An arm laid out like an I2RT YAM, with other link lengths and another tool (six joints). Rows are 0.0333 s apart.
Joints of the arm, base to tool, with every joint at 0 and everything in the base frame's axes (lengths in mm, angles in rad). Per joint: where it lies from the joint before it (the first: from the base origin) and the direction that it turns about. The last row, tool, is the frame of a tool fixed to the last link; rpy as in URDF.
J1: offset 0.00 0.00 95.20 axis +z
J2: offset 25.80 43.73 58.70 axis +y
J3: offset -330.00 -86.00 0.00 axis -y
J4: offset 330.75 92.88 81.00 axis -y
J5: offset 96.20 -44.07 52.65 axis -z
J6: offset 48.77 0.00 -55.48 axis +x
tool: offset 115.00 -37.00 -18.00 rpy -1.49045 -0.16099 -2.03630
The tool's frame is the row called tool.
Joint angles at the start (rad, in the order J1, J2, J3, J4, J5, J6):
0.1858, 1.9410, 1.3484, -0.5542, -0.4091, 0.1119
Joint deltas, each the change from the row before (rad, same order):
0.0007, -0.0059, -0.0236, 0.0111, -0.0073, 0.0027
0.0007, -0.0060, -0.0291, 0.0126, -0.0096, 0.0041
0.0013, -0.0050, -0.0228, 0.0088, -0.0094, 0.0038
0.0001, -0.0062, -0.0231, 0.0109, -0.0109, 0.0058
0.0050, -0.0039, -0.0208, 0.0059, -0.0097, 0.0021
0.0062, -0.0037, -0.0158, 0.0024, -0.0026, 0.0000
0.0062, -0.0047, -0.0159, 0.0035, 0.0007, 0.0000
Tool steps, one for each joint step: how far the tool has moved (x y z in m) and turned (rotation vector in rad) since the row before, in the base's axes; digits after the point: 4 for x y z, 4 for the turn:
-0.0060, 0.0005, -0.0053, 0.0061, 0.0090, 0.0014
-0.0079, 0.0006, -0.0072, 0.0079, 0.0139, 0.0011
-0.0068, 0.0011, -0.0054, 0.0078, 0.0123, 0.0018
-0.0064, 0.0008, -0.0046, 0.0103, 0.0106, -0.0005
-0.0075, 0.0028, -0.0052, 0.0073, 0.0135, 0.0069
-0.0063, 0.0024, -0.0039, 0.0005, 0.0100, 0.0072
-0.0059, 0.0019, -0.0035, -0.0022, 0.0074, 0.0059

